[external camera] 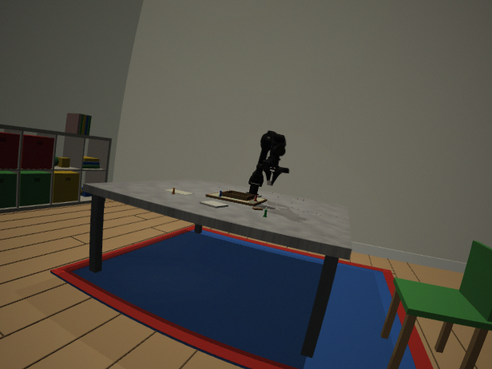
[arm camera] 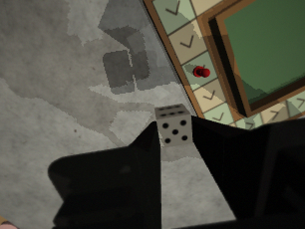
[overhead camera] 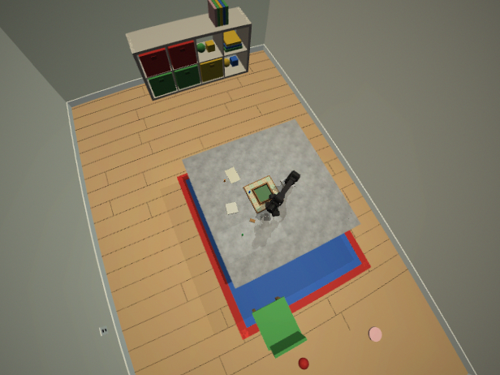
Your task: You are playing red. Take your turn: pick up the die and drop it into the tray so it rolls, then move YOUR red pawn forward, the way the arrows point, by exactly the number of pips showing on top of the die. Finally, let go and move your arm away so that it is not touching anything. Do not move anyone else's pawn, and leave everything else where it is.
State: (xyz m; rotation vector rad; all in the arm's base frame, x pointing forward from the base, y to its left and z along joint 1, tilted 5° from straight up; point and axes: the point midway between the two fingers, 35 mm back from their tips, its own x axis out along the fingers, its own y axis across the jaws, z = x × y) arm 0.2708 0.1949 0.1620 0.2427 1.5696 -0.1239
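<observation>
My gripper tip is now 1 cm short of the red pawn, 7 cm to the left of it and 10 cm above it. From my gripper tip the other things lie so: small brown tile (19 cm ahead, 2 cm to the left, 12 cm below); green felt tray (18 cm to the right, 12 cm below); white die (right at my gripper tip).
</observation>
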